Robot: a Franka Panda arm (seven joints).
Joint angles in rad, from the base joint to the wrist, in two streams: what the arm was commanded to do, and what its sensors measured. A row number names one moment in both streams.
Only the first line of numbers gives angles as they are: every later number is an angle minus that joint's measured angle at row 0.
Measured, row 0:
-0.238, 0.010, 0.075, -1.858, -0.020, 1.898, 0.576
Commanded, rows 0 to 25:
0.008, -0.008, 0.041, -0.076, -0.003, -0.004, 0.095
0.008, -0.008, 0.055, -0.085, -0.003, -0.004, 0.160
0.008, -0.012, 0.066, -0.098, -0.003, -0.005, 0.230
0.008, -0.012, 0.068, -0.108, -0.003, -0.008, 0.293
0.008, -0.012, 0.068, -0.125, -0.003, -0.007, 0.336
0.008, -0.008, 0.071, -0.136, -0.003, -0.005, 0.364
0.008, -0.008, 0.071, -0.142, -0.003, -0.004, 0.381
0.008, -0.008, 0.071, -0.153, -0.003, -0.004, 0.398
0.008, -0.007, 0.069, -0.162, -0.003, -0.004, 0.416
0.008, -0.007, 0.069, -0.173, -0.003, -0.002, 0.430
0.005, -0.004, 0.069, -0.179, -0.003, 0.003, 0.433
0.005, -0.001, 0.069, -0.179, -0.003, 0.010, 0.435
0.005, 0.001, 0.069, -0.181, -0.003, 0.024, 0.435
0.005, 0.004, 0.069, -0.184, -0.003, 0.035, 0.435
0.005, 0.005, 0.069, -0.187, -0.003, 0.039, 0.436
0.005, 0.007, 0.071, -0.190, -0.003, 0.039, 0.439
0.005, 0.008, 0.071, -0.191, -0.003, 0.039, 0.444
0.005, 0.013, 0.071, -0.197, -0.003, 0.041, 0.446
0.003, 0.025, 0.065, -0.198, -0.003, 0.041, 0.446
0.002, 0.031, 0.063, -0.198, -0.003, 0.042, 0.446
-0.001, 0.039, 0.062, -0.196, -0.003, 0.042, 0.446
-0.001, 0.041, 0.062, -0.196, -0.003, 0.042, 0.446
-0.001, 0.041, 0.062, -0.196, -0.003, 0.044, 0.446
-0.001, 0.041, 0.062, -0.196, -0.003, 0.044, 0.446
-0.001, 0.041, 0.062, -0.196, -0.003, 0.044, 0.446
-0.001, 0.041, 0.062, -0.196, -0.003, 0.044, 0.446
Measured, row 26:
-0.001, 0.042, 0.058, -0.186, 0.000, 0.025, 0.424
